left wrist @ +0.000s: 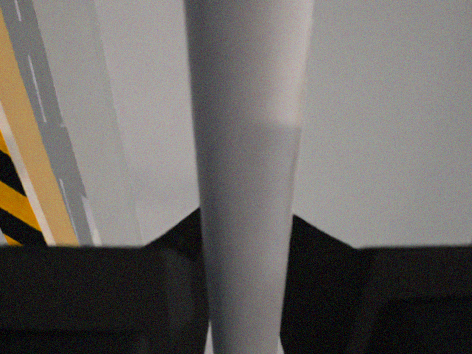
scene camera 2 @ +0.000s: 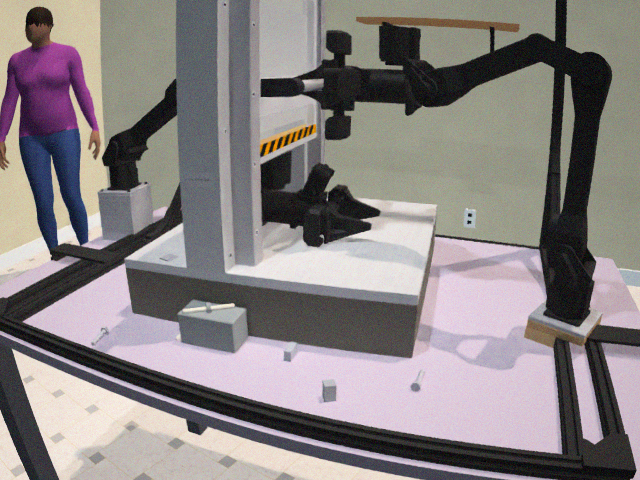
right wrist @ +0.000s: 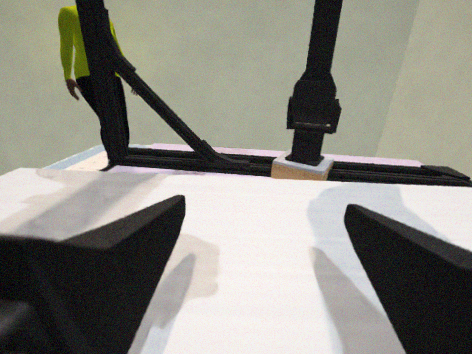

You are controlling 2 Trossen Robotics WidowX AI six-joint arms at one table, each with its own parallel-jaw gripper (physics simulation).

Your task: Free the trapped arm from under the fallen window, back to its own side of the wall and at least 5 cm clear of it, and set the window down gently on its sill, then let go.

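Frame: origin at the left arm's base, x right, y ahead, z up, level; millimetres.
Where they show: right gripper, fingertip midpoint: [scene camera 2: 375, 219] [right wrist: 264, 207]; left arm's base, origin of the base link: [scene camera 2: 567, 313] [right wrist: 304, 158]; right arm's base, origin of the base link: [scene camera 2: 124, 187].
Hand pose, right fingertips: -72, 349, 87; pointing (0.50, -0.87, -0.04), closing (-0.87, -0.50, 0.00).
Observation:
Each offset is from my right fingertips to the centre of the thing, as dx, dy, dz. "*": to the spot under its first point. Level surfaces: height alone.
The window {* -100, +119, +297} [scene camera 2: 284, 46] is upright in its grey frame [scene camera 2: 201, 155]; its yellow-and-black striped bottom rail {* -82, +131, +129} [scene camera 2: 288, 141] [left wrist: 15, 200] is raised above the white-topped base [scene camera 2: 330, 271]. A round grey handle bar {-52, +95, +229} [scene camera 2: 312, 85] [left wrist: 247, 100] sticks out from the window side. My left gripper [left wrist: 238, 207] is shut on this bar, one finger on each side; its body is right of the window in the scene view. My right gripper [scene camera 2: 374, 219] [right wrist: 264, 207] is open and empty, low over the base. Its arm passes under the striped rail through the opening; the frame post partly hides it.
A grey block [scene camera 2: 212, 328] with a pale stick stands before the base. Two small grey blocks {-259, -76, -118} [scene camera 2: 290, 351] {-289, -183, -114} [scene camera 2: 329, 390] and two bolts {-463, +146, -121} [scene camera 2: 100, 335] {-185, -242, -121} [scene camera 2: 418, 380] lie on the pink table {dz -126} [scene camera 2: 372, 413]. A black upright post [scene camera 2: 559, 129] stands by the left arm.

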